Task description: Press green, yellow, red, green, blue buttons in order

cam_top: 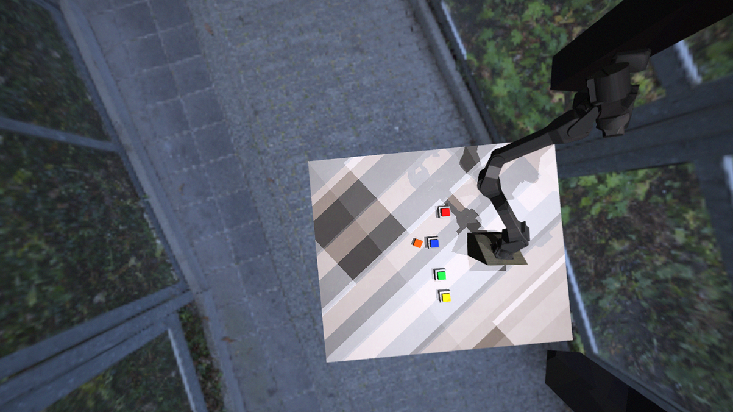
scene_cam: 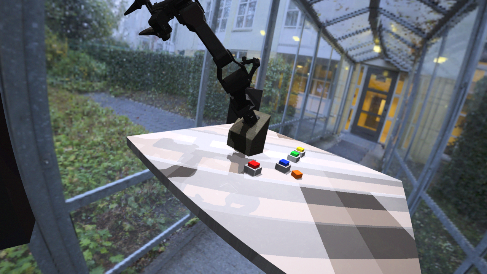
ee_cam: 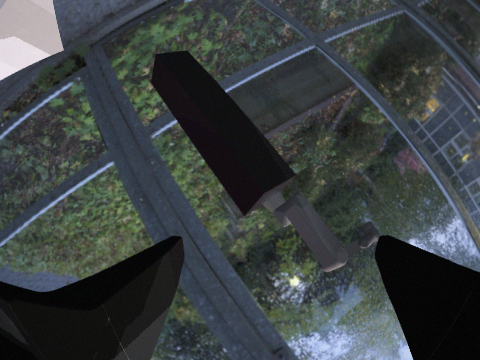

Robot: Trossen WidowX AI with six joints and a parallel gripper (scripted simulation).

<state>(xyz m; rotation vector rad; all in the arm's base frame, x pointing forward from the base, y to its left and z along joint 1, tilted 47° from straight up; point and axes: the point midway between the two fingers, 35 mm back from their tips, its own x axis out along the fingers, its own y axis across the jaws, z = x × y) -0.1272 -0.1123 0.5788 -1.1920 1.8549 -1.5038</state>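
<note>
Right now the green button is 660 mm to the left of my gripper tip, 420 mm below it and 310 mm ahead of it. The rest, counted from my gripper tip: blue button 520 mm to the left, 420 mm below, 350 mm ahead; then red button 420 mm below, 380 mm to the left, 310 mm ahead; then orange block 530 mm to the left, 450 mm below, 410 mm ahead.
</note>
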